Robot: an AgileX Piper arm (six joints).
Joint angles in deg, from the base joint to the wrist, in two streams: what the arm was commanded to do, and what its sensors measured. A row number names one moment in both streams.
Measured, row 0:
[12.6, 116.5, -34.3, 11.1, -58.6, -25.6]
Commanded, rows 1 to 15:
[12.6, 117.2, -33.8, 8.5, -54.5, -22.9]
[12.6, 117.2, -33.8, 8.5, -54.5, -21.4]
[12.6, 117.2, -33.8, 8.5, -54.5, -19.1]
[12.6, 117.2, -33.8, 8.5, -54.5, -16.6]
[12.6, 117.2, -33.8, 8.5, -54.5, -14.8]
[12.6, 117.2, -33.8, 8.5, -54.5, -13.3]
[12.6, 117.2, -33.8, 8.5, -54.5, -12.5]
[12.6, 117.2, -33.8, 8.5, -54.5, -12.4]
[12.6, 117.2, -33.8, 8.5, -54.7, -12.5]
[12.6, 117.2, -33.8, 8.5, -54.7, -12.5]
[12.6, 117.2, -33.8, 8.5, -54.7, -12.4]
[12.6, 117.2, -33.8, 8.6, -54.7, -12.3]
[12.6, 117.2, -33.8, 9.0, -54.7, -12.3]
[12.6, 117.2, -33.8, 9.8, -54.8, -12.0]
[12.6, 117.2, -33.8, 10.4, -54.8, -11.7]
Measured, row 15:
[12.6, 116.5, -34.3, 10.4, -57.7, -12.0]
